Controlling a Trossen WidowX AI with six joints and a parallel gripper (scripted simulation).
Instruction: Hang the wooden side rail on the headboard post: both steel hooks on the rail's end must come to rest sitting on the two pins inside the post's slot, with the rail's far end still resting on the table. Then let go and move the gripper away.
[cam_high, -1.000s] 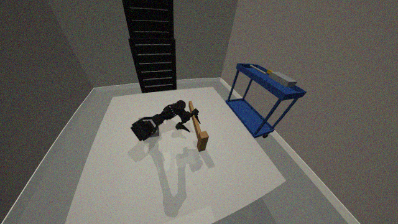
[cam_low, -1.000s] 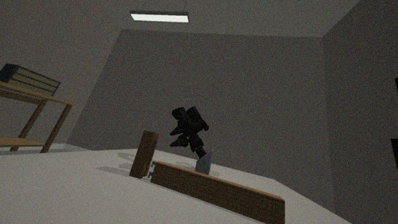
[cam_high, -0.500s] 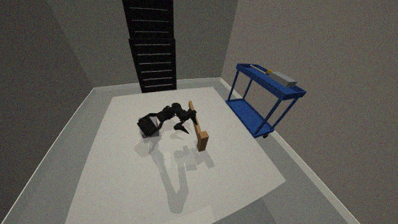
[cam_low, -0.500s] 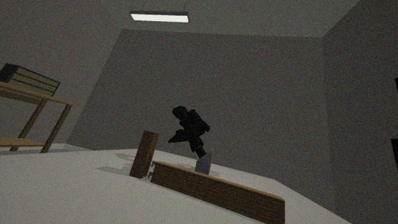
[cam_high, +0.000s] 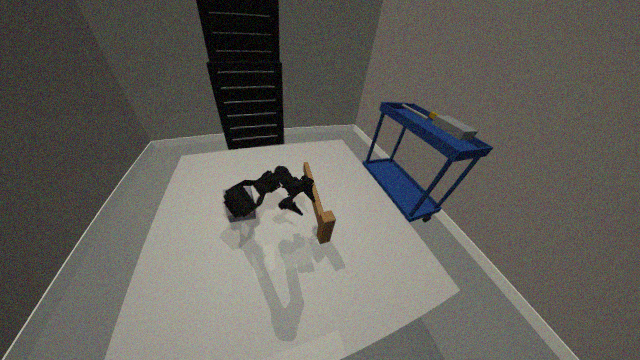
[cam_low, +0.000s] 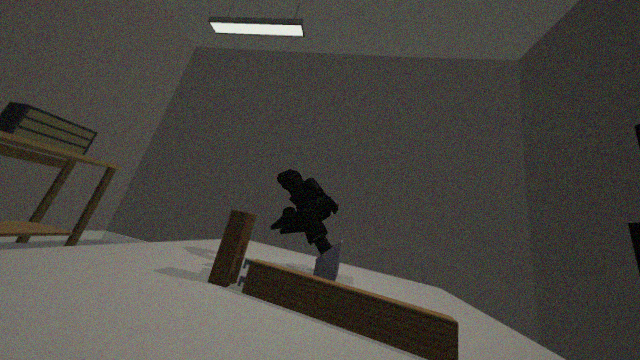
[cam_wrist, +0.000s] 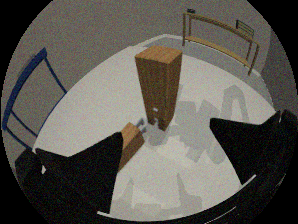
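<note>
Now: the headboard post 8 cm to the right of my gripper tip, 7 cm below it and 5 cm ahead of it.
</note>
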